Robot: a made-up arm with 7 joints.
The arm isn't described. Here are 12 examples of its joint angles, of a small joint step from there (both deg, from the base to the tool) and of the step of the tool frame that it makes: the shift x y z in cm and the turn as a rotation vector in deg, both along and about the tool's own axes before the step.
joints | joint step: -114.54 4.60 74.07 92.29 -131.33 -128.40 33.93 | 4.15 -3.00 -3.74 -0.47 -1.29 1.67 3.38
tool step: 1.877 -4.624 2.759 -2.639 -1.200 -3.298
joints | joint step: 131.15 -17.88 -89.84 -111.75 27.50 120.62 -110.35 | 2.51 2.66 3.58 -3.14 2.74 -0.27 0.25
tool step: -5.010 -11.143 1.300 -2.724 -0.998 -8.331
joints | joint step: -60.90 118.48 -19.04 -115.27 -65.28 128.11 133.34 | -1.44 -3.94 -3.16 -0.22 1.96 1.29 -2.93
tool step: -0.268 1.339 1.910 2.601 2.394 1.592
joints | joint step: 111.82 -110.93 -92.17 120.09 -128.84 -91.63 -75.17 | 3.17 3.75 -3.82 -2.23 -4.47 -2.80 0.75
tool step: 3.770 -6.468 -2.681 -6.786 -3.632 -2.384
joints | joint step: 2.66 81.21 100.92 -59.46 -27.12 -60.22 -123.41 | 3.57 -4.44 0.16 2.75 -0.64 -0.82 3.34
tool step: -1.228 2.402 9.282 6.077 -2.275 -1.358
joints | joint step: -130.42 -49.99 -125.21 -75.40 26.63 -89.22 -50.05 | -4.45 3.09 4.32 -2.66 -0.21 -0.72 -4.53
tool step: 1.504 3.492 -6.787 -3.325 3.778 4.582
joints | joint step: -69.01 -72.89 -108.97 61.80 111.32 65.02 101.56 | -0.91 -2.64 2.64 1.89 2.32 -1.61 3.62
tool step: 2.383 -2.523 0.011 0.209 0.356 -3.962
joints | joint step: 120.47 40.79 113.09 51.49 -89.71 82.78 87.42 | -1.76 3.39 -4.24 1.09 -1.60 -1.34 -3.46
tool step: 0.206 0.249 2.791 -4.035 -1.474 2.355
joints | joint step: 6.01 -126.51 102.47 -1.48 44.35 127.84 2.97 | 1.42 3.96 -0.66 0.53 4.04 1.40 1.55
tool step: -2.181 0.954 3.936 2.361 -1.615 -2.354
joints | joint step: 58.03 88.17 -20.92 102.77 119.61 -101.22 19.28 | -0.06 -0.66 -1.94 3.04 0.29 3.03 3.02
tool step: -1.553 -0.903 2.272 1.949 2.441 -1.127
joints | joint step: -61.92 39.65 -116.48 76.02 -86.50 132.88 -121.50 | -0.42 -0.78 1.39 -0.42 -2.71 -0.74 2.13
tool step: 0.021 0.750 -3.733 0.218 3.527 -0.134
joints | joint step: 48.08 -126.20 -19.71 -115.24 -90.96 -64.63 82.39 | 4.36 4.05 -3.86 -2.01 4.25 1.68 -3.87
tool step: -5.359 -0.615 -1.010 -2.485 5.608 2.303
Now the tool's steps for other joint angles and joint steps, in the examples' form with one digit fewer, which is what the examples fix.
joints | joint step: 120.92 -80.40 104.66 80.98 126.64 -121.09 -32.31 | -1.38 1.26 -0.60 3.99 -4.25 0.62 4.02
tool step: 2.51 -4.07 1.80 0.40 -0.26 -8.13
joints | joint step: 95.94 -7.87 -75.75 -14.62 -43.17 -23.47 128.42 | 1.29 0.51 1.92 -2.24 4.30 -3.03 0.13
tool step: 1.16 6.36 -4.45 8.33 -0.28 1.19
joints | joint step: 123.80 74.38 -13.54 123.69 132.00 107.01 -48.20 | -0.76 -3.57 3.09 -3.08 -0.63 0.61 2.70
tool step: -3.00 1.78 5.74 4.11 -3.84 0.39
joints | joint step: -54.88 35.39 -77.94 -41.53 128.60 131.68 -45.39 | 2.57 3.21 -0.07 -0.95 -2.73 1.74 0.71
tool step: 2.30 -1.84 -5.34 -1.35 3.96 -1.40
